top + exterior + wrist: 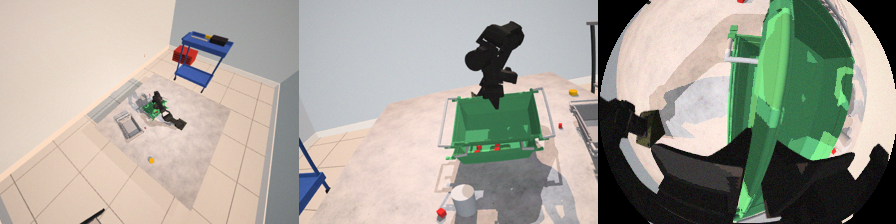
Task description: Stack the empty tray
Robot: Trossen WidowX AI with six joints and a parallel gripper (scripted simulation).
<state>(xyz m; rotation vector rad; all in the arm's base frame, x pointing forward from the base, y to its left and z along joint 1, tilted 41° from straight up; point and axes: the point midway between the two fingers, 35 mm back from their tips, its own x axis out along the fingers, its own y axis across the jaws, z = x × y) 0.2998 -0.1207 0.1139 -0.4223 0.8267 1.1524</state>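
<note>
My gripper tip is now 7 cm short of the green tray and 3 cm to the left of it. From my gripper tip the other things lie so: disc: 20 cm behind, 54 cm to the left, 12 cm below.
</note>
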